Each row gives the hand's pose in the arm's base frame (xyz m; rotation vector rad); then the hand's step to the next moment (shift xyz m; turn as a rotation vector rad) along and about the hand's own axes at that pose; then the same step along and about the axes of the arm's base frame.
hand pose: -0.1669 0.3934 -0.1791 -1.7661 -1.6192 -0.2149
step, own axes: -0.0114 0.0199 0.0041 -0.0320 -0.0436 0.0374
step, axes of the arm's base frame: 0.0147 -0.0057 -0.0172 -0.0591 -0.0053 -0.0284
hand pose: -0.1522 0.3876 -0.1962 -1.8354 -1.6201 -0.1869
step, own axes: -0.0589 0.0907 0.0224 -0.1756 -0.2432 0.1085
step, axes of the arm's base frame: 0.0638 -0.0362 -0.0826 -0.2971 -0.0838 -0.0804
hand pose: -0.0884 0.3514 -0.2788 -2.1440 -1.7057 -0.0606
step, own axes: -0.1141 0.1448 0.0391 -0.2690 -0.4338 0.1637
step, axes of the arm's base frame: 0.0994 -0.1183 -0.1079 -0.5124 -0.1183 -0.1038
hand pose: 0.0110 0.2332 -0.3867 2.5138 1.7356 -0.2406
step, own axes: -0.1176 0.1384 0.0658 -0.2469 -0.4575 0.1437
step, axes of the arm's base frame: 0.0829 -0.1677 -0.0480 -0.5252 -0.0865 -0.0873
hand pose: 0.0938 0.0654 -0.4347 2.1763 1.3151 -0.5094
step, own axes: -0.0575 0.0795 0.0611 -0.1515 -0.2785 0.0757
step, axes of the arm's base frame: 0.0423 -0.1074 0.0051 -0.3198 -0.0461 -0.0433
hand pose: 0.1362 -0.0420 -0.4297 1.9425 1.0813 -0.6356
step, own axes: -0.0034 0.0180 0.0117 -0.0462 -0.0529 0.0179
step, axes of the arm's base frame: 0.0133 -0.0169 0.0033 -0.0697 -0.0196 0.0026
